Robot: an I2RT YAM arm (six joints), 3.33 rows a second.
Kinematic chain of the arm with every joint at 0, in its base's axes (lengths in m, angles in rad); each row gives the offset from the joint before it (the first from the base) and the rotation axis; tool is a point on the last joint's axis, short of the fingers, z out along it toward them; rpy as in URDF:
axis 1: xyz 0 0 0.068 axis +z
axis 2: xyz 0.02 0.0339 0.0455 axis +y
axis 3: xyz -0.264 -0.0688 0 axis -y
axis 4: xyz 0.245 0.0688 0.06 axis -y
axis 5: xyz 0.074 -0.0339 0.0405 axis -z
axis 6: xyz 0.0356 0 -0.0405 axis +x
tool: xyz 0 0 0 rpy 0 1.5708 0
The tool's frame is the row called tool.
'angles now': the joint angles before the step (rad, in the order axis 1, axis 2, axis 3, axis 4, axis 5, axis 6). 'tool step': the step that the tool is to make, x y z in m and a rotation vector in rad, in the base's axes. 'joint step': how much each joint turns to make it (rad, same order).
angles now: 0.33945 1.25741 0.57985 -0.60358 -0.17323 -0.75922
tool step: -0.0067 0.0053 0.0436 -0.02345 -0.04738 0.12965
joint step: 0.03912 -0.09710 0.12154 -0.19913 0.01017 -0.09929
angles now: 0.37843 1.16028 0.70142 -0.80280 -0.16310 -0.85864
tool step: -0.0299 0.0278 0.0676 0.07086 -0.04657 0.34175
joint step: 0.18803 -0.09385 0.21046 -0.25860 -0.08972 -0.13466
